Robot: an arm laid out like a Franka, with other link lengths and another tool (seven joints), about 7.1 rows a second.
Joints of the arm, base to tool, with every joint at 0 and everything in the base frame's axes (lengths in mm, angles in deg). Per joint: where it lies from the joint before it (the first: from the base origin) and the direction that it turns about. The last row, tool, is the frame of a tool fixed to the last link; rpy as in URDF.
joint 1: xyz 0 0 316.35 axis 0 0 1
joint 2: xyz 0 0 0 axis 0 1 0
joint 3: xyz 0 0 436.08 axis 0 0 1
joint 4: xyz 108.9 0 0 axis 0 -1 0
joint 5: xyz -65.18 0 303.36 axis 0 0 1
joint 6: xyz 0 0 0 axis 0 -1 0
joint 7: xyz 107.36 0 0 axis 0 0 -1
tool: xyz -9 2 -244.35 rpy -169.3 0 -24.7
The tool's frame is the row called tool.
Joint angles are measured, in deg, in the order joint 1, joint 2, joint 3, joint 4, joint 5, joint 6, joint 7. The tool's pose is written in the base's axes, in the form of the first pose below.
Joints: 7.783 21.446 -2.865 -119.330 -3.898 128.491 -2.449
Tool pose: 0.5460 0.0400 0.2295; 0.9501 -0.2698 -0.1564; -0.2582 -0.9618 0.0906; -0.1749 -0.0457 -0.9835
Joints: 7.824 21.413 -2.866 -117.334 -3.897 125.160 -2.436
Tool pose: 0.5466 0.0397 0.2374; 0.9454 -0.2731 -0.1780; -0.2615 -0.9614 0.0861; -0.1946 -0.0348 -0.9803
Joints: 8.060 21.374 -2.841 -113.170 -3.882 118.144 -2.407
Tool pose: 0.5464 0.0408 0.2549; 0.9343 -0.2768 -0.2245; -0.2663 -0.9608 0.0766; -0.2369 -0.0118 -0.9715
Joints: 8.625 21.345 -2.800 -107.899 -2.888 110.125 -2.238
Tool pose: 0.5472 0.0487 0.2789; 0.9192 -0.2875 -0.2692; -0.2758 -0.9578 0.0813; -0.2812 -0.0005 -0.9597
